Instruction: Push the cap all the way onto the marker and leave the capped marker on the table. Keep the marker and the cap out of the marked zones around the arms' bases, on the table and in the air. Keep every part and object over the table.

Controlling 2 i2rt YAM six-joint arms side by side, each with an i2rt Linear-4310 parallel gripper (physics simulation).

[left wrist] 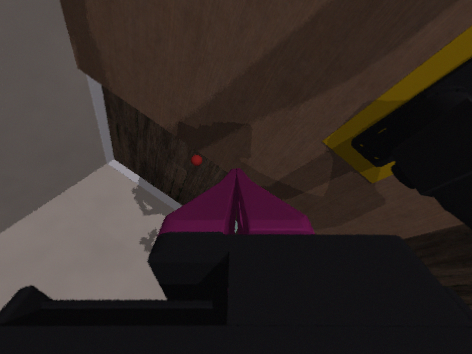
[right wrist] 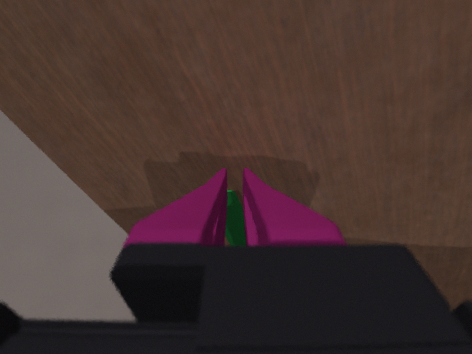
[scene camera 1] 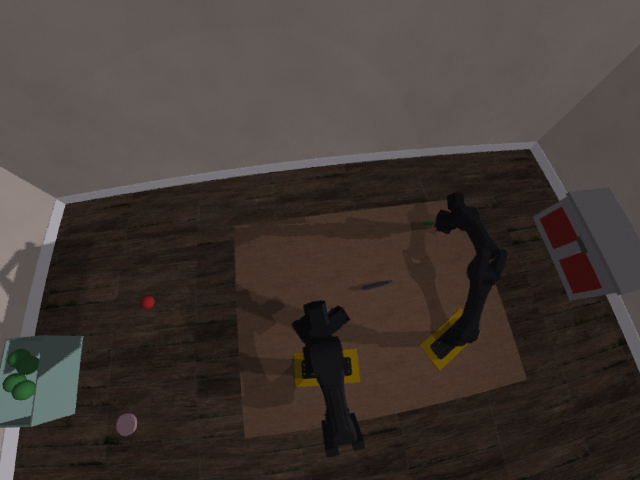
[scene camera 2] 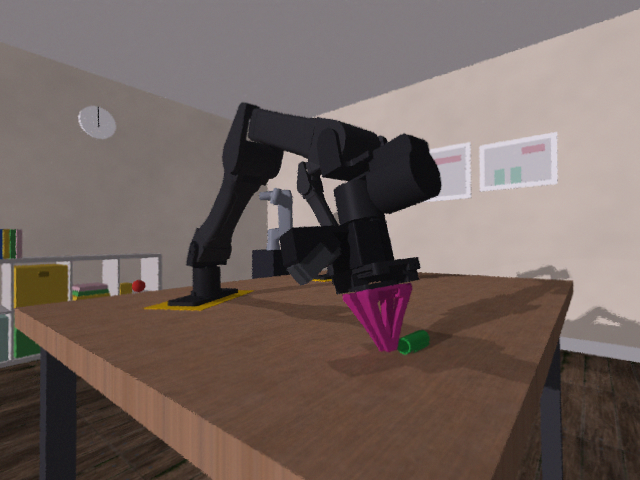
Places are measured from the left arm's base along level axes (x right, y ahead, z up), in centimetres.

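Pixels of known places: left gripper, between the fingertips: point(left wrist: 236, 176) point(scene camera 1: 301, 323); right gripper, between the fingertips: point(right wrist: 235, 177) point(scene camera 1: 435, 225) point(scene camera 2: 388, 350); left arm's base, origin of its link: point(left wrist: 434, 111); right arm's base, origin of its link: point(scene camera 1: 450, 338) point(scene camera 2: 206, 298).
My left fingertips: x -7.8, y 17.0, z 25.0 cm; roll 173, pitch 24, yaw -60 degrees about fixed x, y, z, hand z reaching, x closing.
Observation:
Ahead of a thing's pixels: the offset from my left fingertips to its top centre.
The green cap {dx +63.1, dy +43.8, dz -23.1 cm} point(scene camera 1: 428, 223) point(scene camera 2: 414, 342) point(right wrist: 233, 215) is a hollow tube lying on its side on the table, away from the marker. The dark marker {dx +33.1, dy +15.4, dz -23.2 cm} point(scene camera 1: 377, 284) lies on the table around its middle, narrow end toward the right of the picture. It does not show in the wrist views. My right gripper point(scene camera 1: 436, 223) point(scene camera 2: 389, 349) point(right wrist: 235, 177) is low over the table, its magenta fingers brought together right beside the cap. The cap shows through the narrow slit between them, beyond the fingers. My left gripper point(left wrist: 236, 176) is shut and empty, raised near its own base, away from both things.
Yellow marked zones surround the left base point(scene camera 1: 353, 353) point(left wrist: 372, 173) and the right base point(scene camera 1: 439, 362) point(scene camera 2: 155, 307). The table edge point(scene camera 2: 170, 413) runs across the front in scene camera 2. A red ball point(scene camera 1: 147, 302) point(left wrist: 197, 160) and a pink disc point(scene camera 1: 126, 424) lie off the table.

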